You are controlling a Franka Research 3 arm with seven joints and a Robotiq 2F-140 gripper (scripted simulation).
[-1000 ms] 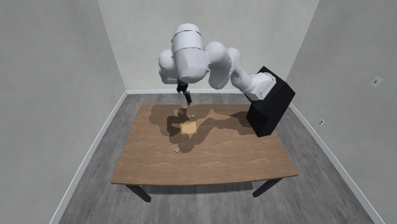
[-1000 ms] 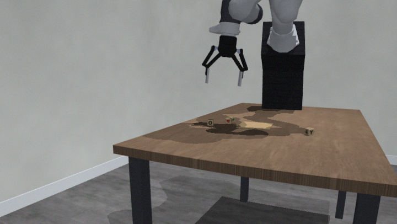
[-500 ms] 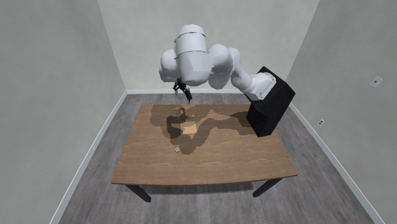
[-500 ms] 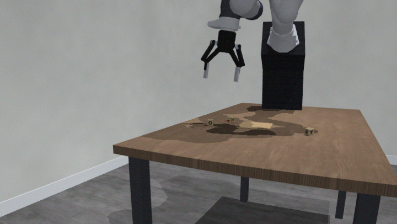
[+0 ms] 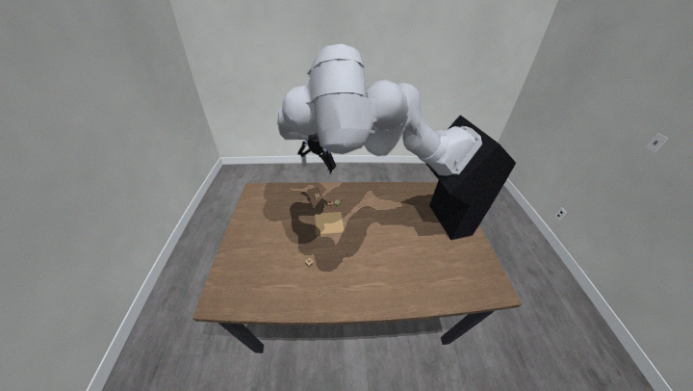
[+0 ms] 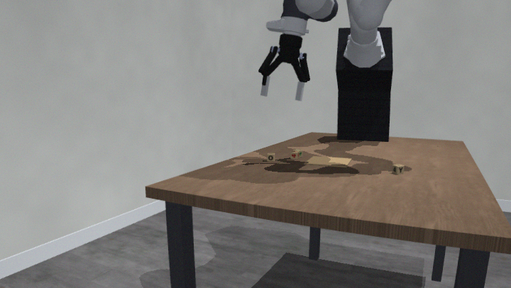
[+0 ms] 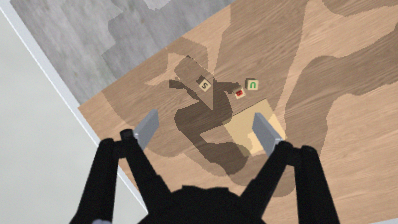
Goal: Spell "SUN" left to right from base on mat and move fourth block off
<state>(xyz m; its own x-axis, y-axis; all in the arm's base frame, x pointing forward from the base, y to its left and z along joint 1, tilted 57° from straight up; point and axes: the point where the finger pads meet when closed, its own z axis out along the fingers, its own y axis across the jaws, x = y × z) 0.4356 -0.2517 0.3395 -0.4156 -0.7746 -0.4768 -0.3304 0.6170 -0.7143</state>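
My gripper is now 10 cm past the U block, 3 cm to the right of it and 21 cm above it. The rest, counted from my hand: S block 1 cm ahead, 4 cm to the right, 21 cm below; tan mat 4 cm behind, 16 cm to the left, 22 cm below.
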